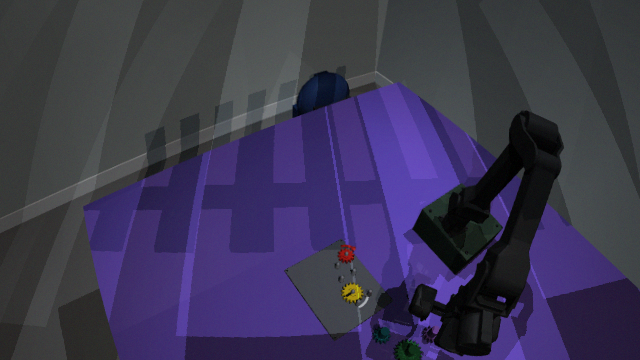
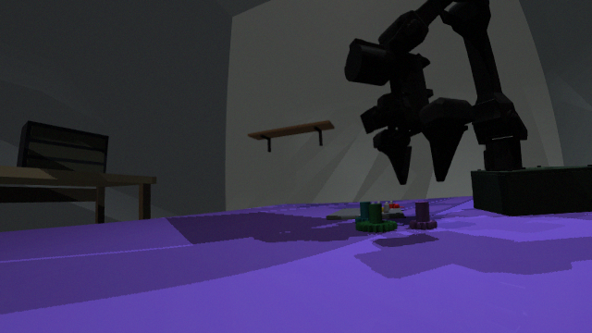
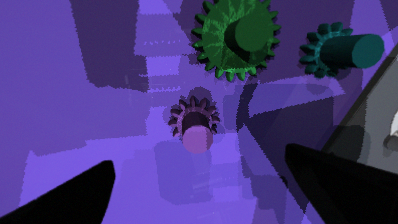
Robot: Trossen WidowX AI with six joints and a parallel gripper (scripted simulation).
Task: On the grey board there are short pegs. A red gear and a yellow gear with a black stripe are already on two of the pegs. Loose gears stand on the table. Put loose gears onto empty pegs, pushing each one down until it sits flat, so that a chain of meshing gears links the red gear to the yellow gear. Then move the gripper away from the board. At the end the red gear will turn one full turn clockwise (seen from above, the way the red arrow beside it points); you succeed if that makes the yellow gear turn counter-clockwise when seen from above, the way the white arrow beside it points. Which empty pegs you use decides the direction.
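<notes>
Right now the dark purple gear is 5 cm below my gripper tip. Also, from my gripper tip: green gear 7 cm ahead, 5 cm below, 1 cm to the left; then teal gear 11 cm ahead, 5 cm to the right, 5 cm below; then white arrow 15 cm to the right, 10 cm ahead, 6 cm below.
</notes>
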